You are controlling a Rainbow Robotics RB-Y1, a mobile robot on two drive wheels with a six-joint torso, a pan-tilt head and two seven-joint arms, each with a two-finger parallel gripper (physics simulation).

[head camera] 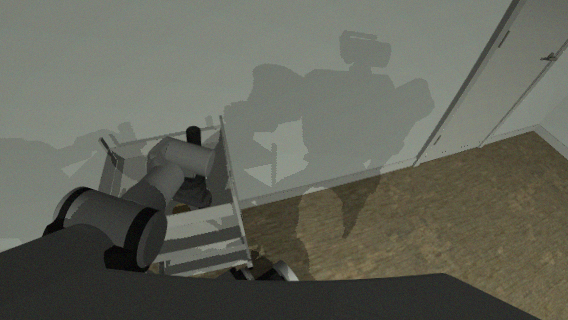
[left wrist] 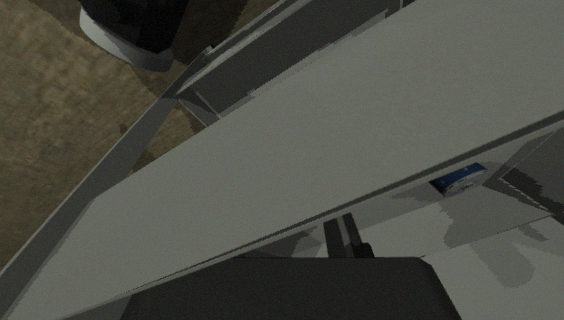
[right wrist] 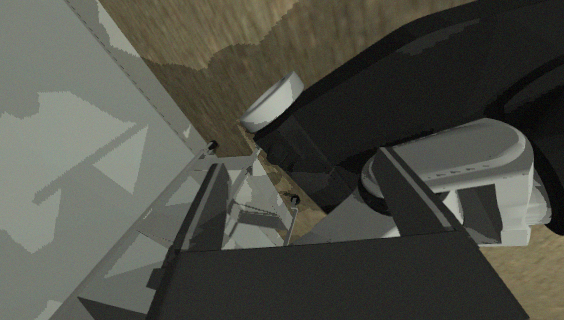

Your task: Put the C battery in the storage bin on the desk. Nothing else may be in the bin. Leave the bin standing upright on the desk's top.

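Frame: origin at the robot's base, x left, y ahead, z down, level; centimetres.
Where they show: left gripper, fingertip midpoint: (head camera: 192, 205); right gripper, fingertip midpoint: (right wrist: 299, 165).
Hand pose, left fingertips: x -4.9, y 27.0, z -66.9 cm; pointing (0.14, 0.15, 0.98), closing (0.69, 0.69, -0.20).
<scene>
Things, the pixels of their centre, and the offset from my left fingertips.
- blue C battery, body centre: (left wrist: 434, 160) dz -1.9, dx +8.2, dy +7.1 cm
- round yellow-brown thing, body centre: (head camera: 182, 213) dz -1.2, dx +3.7, dy -1.6 cm
A blue C battery (left wrist: 460, 179) shows in the left wrist view, right of centre. It lies inside a white shelf cart (head camera: 243, 239) (left wrist: 280, 165), and the cart's upper board hides part of it. My left gripper (left wrist: 285, 225) is open and empty, left of the battery and apart from it. One finger shows below the board's edge; the other is hidden by the board. In the head view my left arm reaches over the cart and covers part of it. My right gripper (right wrist: 299, 165) is wide open and empty, away from the battery. I cannot make out the storage bin or the desk.
A round yellow-brown thing (head camera: 181, 209) shows behind the cart's board, partly covered by my arm. The wall (head camera: 300, 30) stands close behind the cart. A white wheel rim (right wrist: 272, 102) on a dark base is near the cart. A door (head camera: 492, 75) is at the right.
</scene>
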